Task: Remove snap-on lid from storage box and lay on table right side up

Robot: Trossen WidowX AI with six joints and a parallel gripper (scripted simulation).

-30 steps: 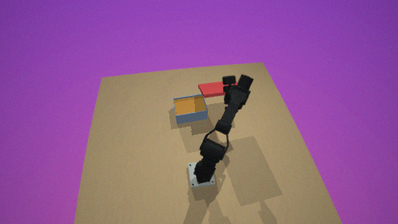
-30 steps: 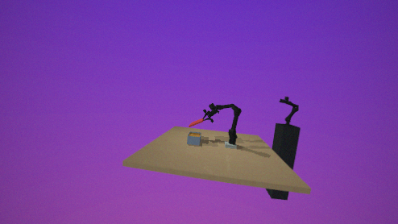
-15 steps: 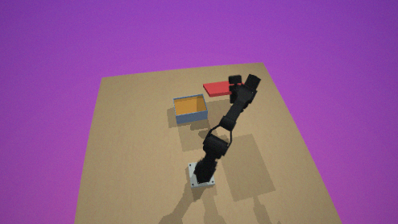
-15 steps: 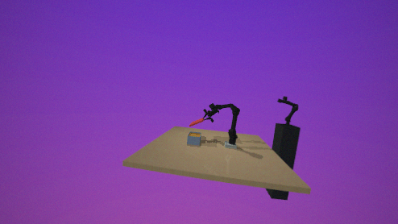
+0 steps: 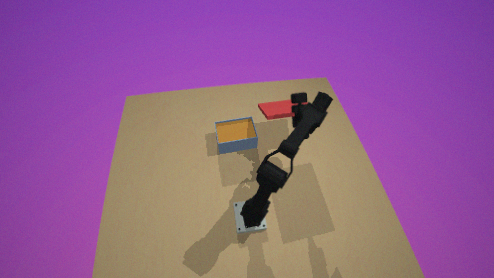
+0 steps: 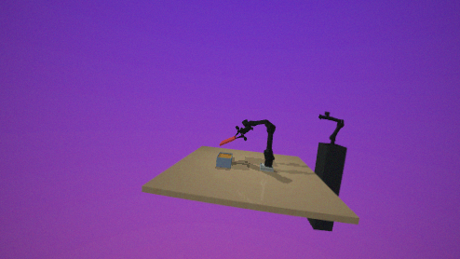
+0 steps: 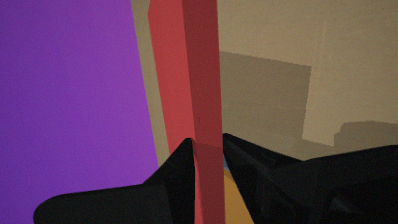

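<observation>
The lid is 7 cm ahead of my gripper tip and 3 cm below it. The rest, counted from my gripper tip: grey-blue storage box 8 cm ahead, 24 cm to the left, 18 cm below.
</observation>
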